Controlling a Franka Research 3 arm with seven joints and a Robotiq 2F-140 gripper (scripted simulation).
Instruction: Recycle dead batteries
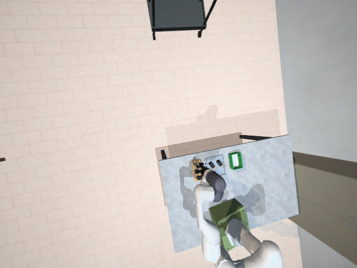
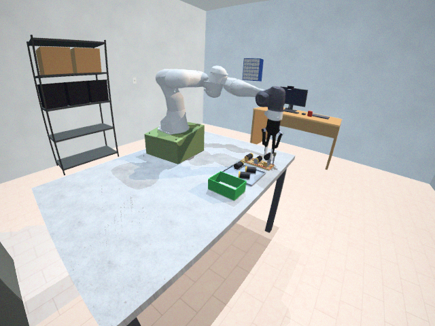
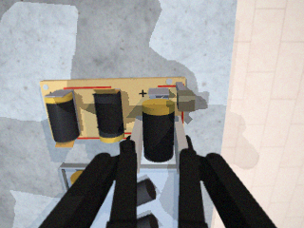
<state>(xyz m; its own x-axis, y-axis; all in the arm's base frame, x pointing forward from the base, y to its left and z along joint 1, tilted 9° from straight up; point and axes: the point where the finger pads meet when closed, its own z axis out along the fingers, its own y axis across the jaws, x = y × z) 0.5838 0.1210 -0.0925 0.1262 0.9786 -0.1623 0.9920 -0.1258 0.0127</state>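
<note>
Right now my hand is 30 mm short of the post, 30 mm to the right of it and 60 mm above it. Round my hand: grey tray: 90 mm behind, 180 mm to the right, 90 mm below; green recycling box: 90 mm behind, 380 mm to the right, 80 mm below.
</note>
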